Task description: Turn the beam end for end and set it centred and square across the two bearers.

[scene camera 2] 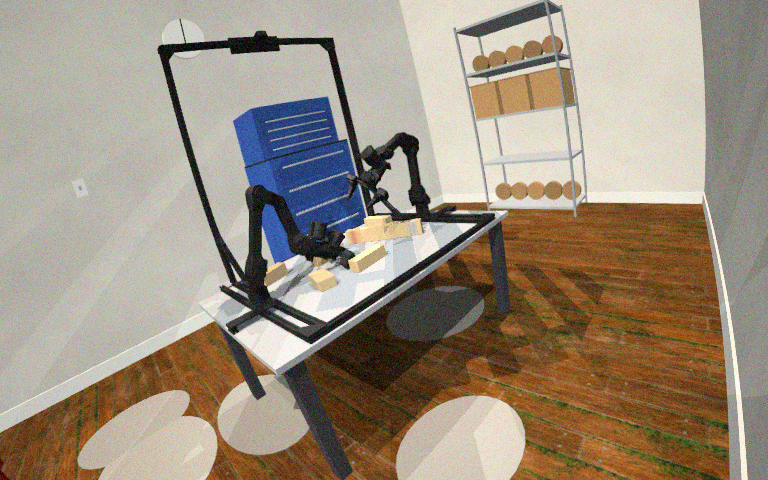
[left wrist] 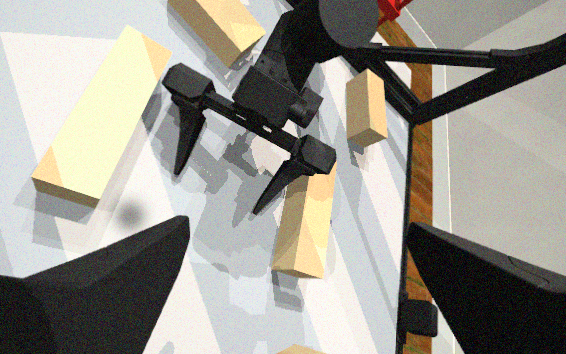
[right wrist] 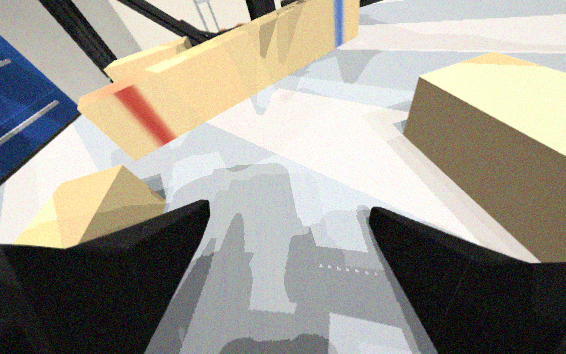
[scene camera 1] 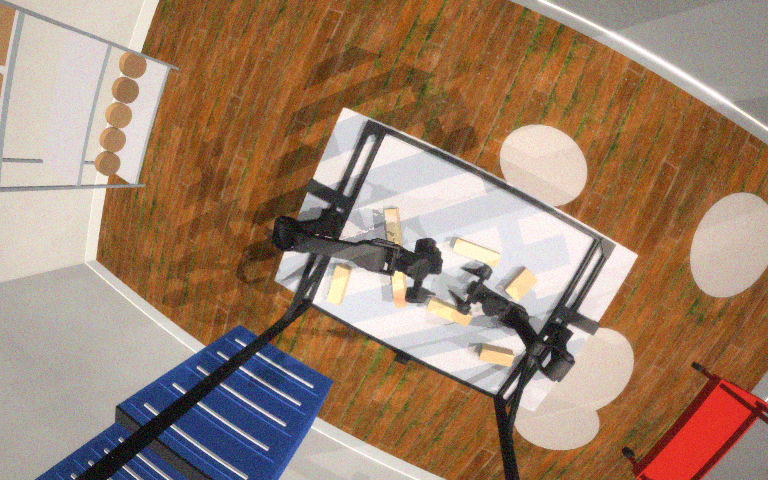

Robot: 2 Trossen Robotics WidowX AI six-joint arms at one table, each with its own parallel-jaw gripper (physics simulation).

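Places are measured from the left arm's base along level axes (x back, y right, z up), in millimetres.
Pixels of known places: left gripper, fingertip midpoint: (scene camera 2: pixel 356 204) (left wrist: pixel 300 229) (scene camera 1: pixel 437 280); right gripper, fingertip midpoint: (left wrist: pixel 215 194) (right wrist: pixel 291 210) (scene camera 1: pixel 455 278); left arm's base at its link origin: (scene camera 2: pixel 423 215) (scene camera 1: pixel 335 219); right arm's base at its link origin: (scene camera 2: pixel 260 301) (scene camera 1: pixel 554 329).
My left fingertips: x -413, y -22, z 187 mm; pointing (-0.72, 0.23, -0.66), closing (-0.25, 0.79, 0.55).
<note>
Ahead of a thing's pixels: the offset from my left fingertips to its top centre. Level surfaces: height alone.
The long wooden beam @(dx +147, dy +44, dz -143 mm) (scene camera 1: pixel 399 289) (scene camera 2: pixel 385 230) (right wrist: pixel 230 65) lies on the table, a red band near its lower end and a blue band near its upper end as scene camera 1 shows it; the left arm crosses above its middle there. Two roughly parallel plain blocks, one longer @(dx -92, dy -103, dz -162 mm) (scene camera 1: pixel 475 251) (scene camera 2: pixel 367 258) (left wrist: pixel 102 115) (right wrist: pixel 495 120) and one shorter @(dx -111, dy +137, dz -162 mm) (scene camera 1: pixel 448 311) (left wrist: pixel 305 225) (right wrist: pixel 100 200), flank the right gripper; I cannot tell which blocks are bearers. My left gripper (scene camera 1: pixel 427 276) (scene camera 2: pixel 361 198) (left wrist: pixel 300 229) is open and empty, raised above the table. My right gripper (scene camera 1: pixel 456 281) (left wrist: pixel 215 194) (right wrist: pixel 291 210) is open and empty, low over the table.
Other plain blocks @(dx +299, dy +240, dz -159 mm) (scene camera 1: pixel 338 284) @(dx -291, dy -73, dz -168 mm) (scene camera 1: pixel 520 284) @(dx -354, dy +210, dz -156 mm) (scene camera 1: pixel 496 354) lie on the white table @(dz -206 mm) (scene camera 1: pixel 620 260). A black frame (scene camera 2: pixel 186 135) rises from the table. A blue cabinet (scene camera 1: pixel 226 390) (scene camera 2: pixel 300 164) stands beyond it.
</note>
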